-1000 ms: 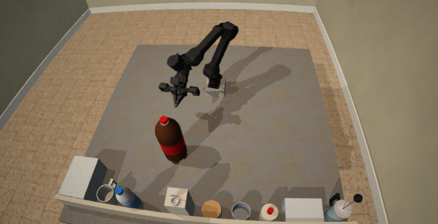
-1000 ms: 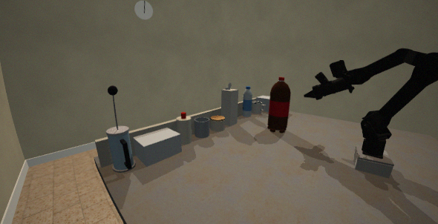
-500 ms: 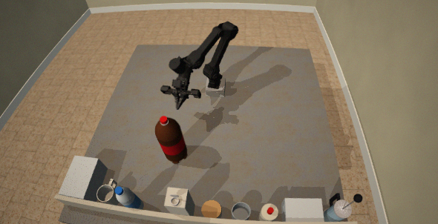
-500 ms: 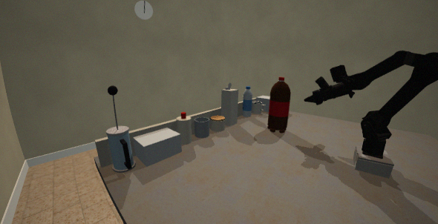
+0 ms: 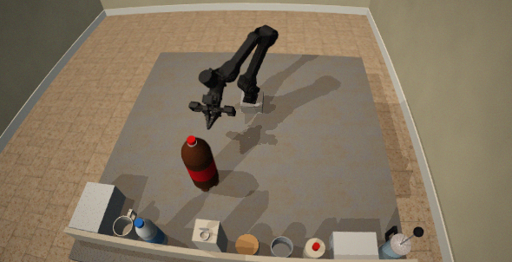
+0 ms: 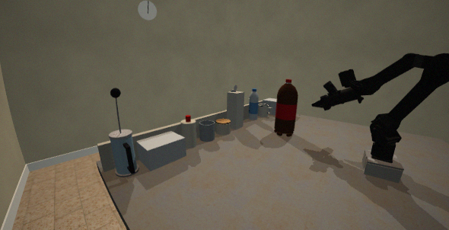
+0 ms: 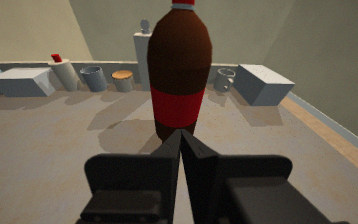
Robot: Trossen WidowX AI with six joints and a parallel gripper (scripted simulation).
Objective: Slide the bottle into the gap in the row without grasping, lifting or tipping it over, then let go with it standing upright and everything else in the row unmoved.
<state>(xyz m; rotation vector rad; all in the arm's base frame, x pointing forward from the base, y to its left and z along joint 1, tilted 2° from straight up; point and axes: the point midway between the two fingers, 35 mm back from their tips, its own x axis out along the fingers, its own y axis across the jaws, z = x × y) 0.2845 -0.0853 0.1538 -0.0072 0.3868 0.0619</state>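
Right now my hand is 160 mm short of the brown cola bottle, 50 mm above it and 10 mm to the right of it. The rest, counted from my hand: wood-lidded jar: 400 mm ahead, 260 mm to the left, 160 mm below; then grey cup: 380 mm ahead, 370 mm to the left, 180 mm below; then blue-capped water bottle: 460 mm ahead, 90 mm below, 80 mm to the right.
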